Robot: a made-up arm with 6 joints.
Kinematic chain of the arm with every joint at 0, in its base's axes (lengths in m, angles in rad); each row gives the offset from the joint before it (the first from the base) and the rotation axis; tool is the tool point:
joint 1: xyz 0 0 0.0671 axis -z
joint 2: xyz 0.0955 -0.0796 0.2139 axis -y
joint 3: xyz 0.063 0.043 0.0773 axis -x
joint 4: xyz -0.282 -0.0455 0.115 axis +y
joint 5: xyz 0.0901 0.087 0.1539 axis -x
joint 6: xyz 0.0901 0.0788 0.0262 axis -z
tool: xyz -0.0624 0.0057 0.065
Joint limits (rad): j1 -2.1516..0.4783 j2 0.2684..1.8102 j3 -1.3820..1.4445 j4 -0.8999..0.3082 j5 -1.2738..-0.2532 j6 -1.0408..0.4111
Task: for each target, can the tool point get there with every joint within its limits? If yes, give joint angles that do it. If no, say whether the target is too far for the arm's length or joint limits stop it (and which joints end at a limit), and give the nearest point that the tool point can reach.
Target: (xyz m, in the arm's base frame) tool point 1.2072 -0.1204 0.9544
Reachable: no: too far | nearest point 0.4695 -0.0787 0.5320 | short by 0.851 m
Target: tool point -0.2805 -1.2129 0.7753
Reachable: no: too far | nearest point -0.1119 -0.4841 0.4931 | short by 0.800 m
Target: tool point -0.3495 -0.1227 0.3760
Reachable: yes | joints -1.6990 0.3857 1.2007 -0.0824 -0.5007 0.0355
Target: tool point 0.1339 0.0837 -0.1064
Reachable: no: joint limits stop it (at a limit: joint 1, joint 2, joint 3, joint 4, joint 5) | nearest point 0.1671 0.2658 -0.0722 | short by 0.188 m
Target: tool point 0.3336 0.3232 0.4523
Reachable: no: joint limits stop it (at a limit: joint 1, joint 2, joint 3, joint 6) | nearest point 0.3059 0.2431 0.4368 | short by 0.086 m
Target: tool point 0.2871 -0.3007 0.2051
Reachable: yes | joints -1.6577 1.3975 -0.6980 -0.2102 -0.4991 -0.6749
